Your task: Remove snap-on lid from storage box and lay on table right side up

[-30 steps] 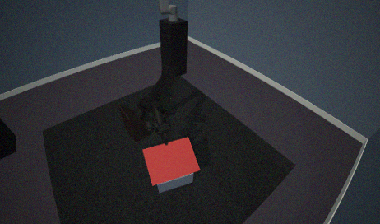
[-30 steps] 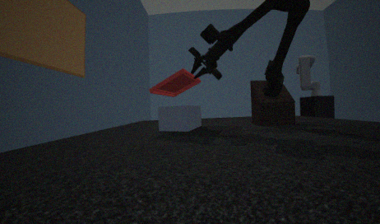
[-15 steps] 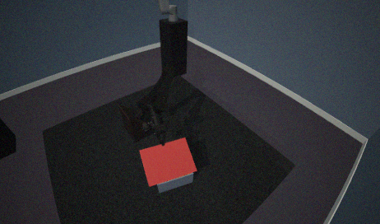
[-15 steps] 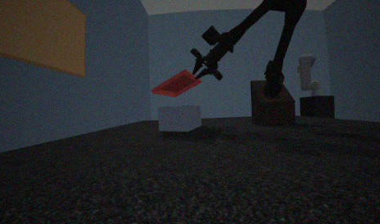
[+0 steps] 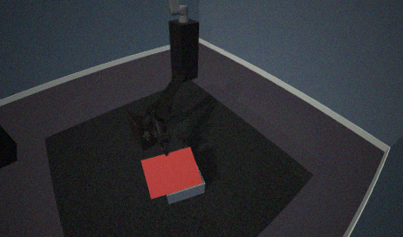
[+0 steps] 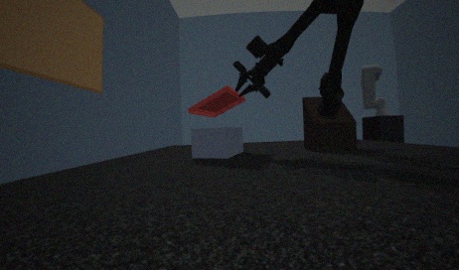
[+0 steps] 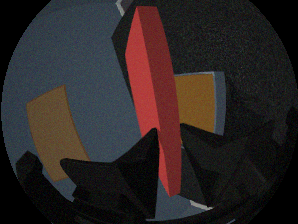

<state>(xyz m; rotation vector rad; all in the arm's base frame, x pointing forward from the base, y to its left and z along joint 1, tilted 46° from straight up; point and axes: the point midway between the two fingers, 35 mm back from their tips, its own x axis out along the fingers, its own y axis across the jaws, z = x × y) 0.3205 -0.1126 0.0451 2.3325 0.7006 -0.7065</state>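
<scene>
Right now my gripper tip is 7 cm short of the red lid, 3 cm above it and 2 cm to the left of it. Also, from my gripper tip: storage box: 18 cm below, 8 cm ahead, 3 cm to the left.
</scene>
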